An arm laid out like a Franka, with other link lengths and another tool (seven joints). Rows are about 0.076 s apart.
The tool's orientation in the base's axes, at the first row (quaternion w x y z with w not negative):
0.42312, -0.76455, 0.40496, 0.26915
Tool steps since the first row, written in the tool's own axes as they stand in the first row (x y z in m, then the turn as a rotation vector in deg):
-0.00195, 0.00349, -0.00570, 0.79, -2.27, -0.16
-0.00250, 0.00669, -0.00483, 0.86, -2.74, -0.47
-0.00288, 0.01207, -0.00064, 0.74, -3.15, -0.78
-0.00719, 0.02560, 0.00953, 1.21, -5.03, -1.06
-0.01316, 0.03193, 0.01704, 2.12, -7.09, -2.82
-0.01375, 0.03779, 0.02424, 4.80, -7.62, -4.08
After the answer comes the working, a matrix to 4 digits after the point.
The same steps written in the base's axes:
-0.00359, -0.00526, 0.00281, 2.35, 0.27, 0.46
-0.00665, -0.00530, 0.00142, 2.81, 0.12, 0.76
-0.01170, -0.00322, -0.00269, 3.11, 0.02, 1.18
-0.02613, 0.00302, -0.01030, 4.97, 0.19, 1.77
-0.03515, 0.00987, -0.01224, 7.32, -1.04, 2.84
-0.04093, 0.01449, -0.01789, 9.27, -3.02, 1.68

The tool's axes in the first row as the columns of a matrix, in the base's axes (rounded; the answer above uses it unrounded):
0.5271, -0.8470, -0.0689
-0.3915, -0.3140, 0.8650
-0.7542, -0.4290, -0.4971

